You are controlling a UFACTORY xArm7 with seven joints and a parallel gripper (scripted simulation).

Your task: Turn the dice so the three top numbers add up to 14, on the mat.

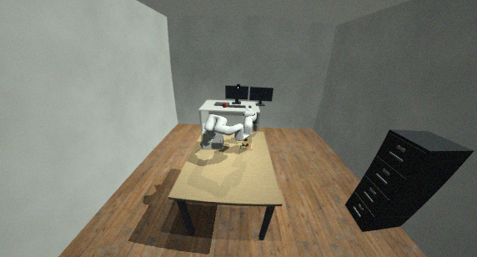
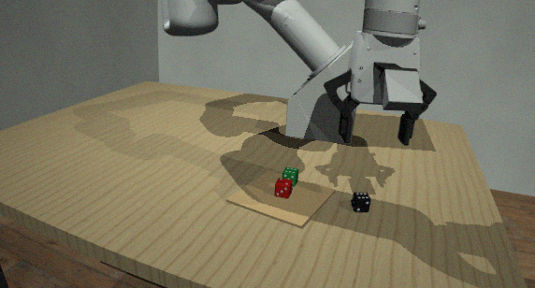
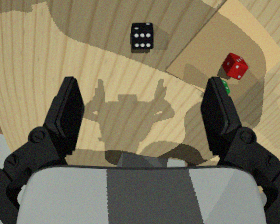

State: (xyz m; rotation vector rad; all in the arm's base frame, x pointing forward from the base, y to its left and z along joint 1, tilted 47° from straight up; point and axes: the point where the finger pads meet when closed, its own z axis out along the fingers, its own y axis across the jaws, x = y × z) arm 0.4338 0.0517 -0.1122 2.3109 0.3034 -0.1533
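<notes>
Right now the black die is 13 cm below my hand and 2 cm behind it. Also, from my hand: red die (14 cm to the right, 12 cm below, 2 cm behind); green die (14 cm to the right, 12 cm below, 7 cm behind); tan mat (14 cm to the right, 14 cm below, 2 cm behind).
</notes>
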